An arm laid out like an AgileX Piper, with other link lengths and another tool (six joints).
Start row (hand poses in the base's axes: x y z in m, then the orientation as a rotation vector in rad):
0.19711 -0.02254 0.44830 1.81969 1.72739 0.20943
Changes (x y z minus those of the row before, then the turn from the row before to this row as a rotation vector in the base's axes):
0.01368 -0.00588 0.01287 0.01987 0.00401 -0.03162
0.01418 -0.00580 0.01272 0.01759 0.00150 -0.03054
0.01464 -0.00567 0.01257 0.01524 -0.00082 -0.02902
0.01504 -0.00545 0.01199 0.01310 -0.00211 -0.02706
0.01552 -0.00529 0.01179 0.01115 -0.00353 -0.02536
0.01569 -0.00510 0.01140 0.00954 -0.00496 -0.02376
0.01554 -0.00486 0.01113 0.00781 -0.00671 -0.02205
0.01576 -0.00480 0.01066 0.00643 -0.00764 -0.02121
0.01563 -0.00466 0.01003 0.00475 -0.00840 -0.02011
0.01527 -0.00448 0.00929 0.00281 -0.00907 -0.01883
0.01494 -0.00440 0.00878 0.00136 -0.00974 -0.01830
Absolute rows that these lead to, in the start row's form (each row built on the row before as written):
0.21079 -0.02842 0.46117 1.86158 1.70374 0.21080
0.22497 -0.03422 0.47389 1.89966 1.67838 0.21278
0.23961 -0.03989 0.48646 1.93357 1.65201 0.21538
0.25465 -0.04534 0.49845 1.96354 1.62591 0.21807
0.27017 -0.05063 0.51024 1.98988 1.59991 0.22107
0.28586 -0.05573 0.52164 2.01293 1.57407 0.22468
0.30140 -0.06059 0.53277 2.03241 1.54838 0.22919
0.31716 -0.06539 0.54343 2.04958 1.52257 0.23377
0.33279 -0.07005 0.55346 2.06410 1.49703 0.23815
0.34806 -0.07453 0.56275 2.07570 1.47202 0.24212
0.36300 -0.07893 0.57153 2.08529 1.44687 0.24580

